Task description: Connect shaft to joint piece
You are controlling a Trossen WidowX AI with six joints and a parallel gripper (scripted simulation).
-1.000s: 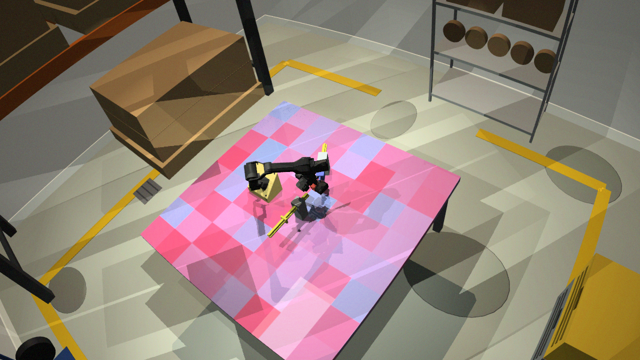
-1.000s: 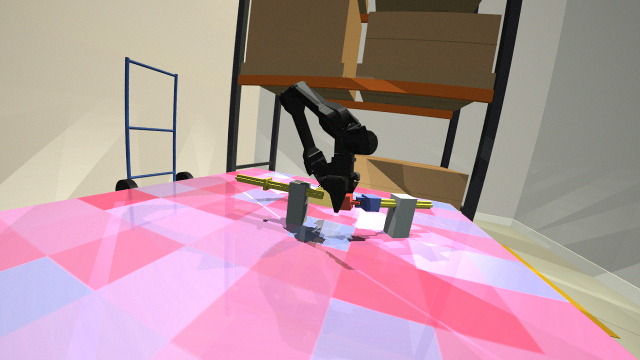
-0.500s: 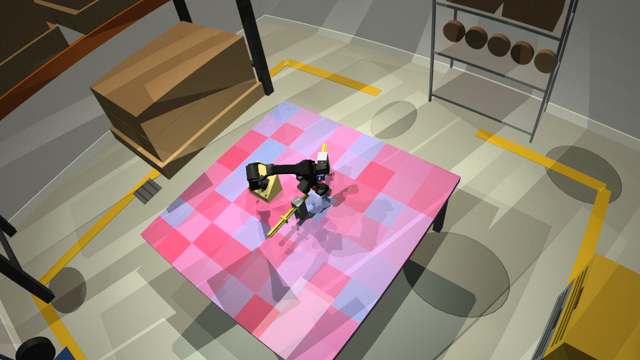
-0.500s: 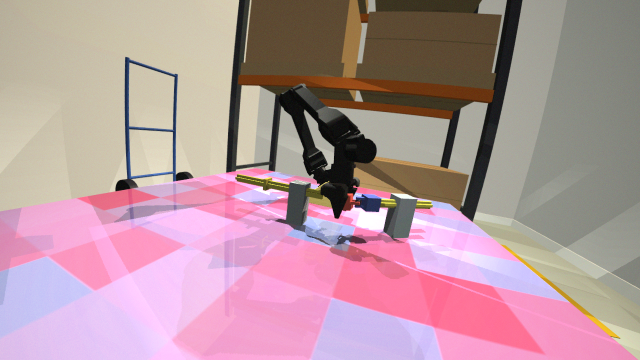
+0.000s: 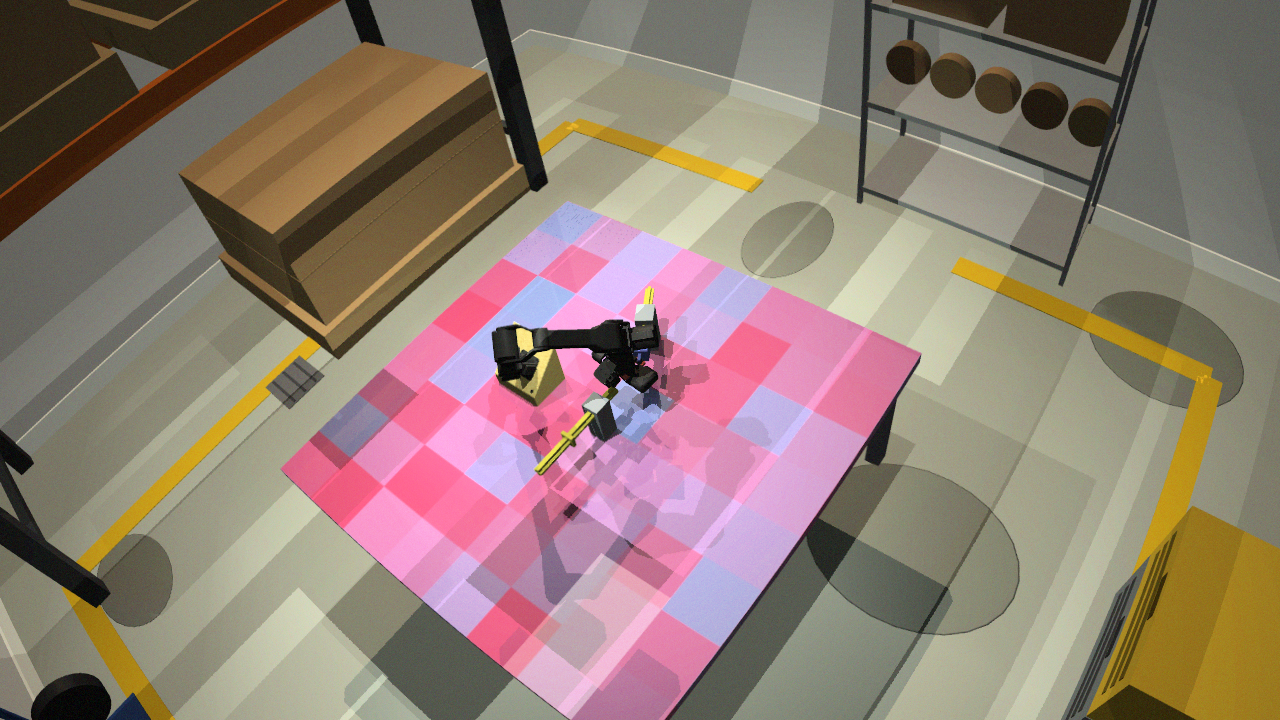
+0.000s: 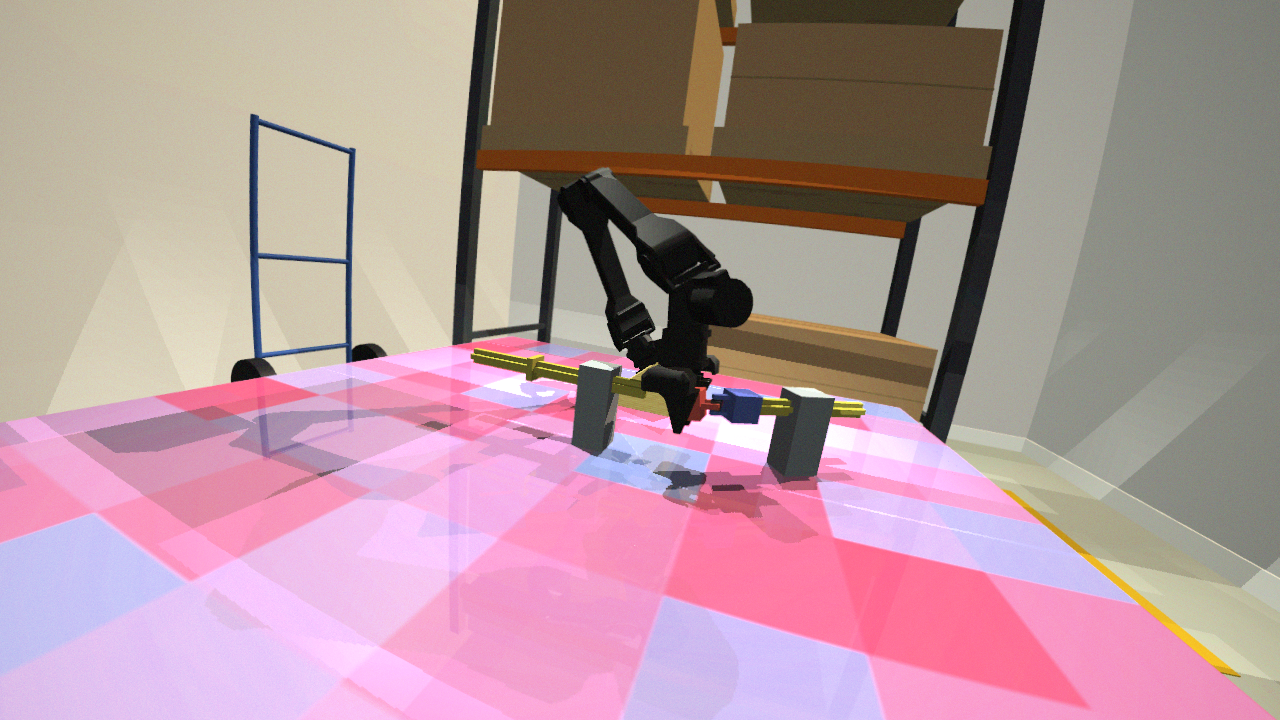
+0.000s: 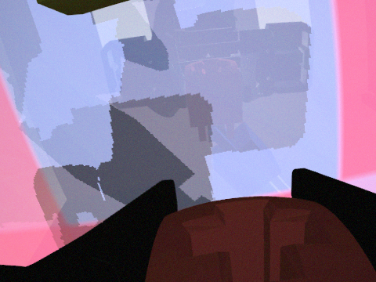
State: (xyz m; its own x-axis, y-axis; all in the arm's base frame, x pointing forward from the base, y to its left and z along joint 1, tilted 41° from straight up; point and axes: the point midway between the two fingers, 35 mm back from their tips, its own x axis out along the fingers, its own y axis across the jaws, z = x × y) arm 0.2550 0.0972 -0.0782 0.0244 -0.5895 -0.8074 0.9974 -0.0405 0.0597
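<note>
My gripper tip is 10 mm to the right of the red joint piece and 40 mm below it.
</note>
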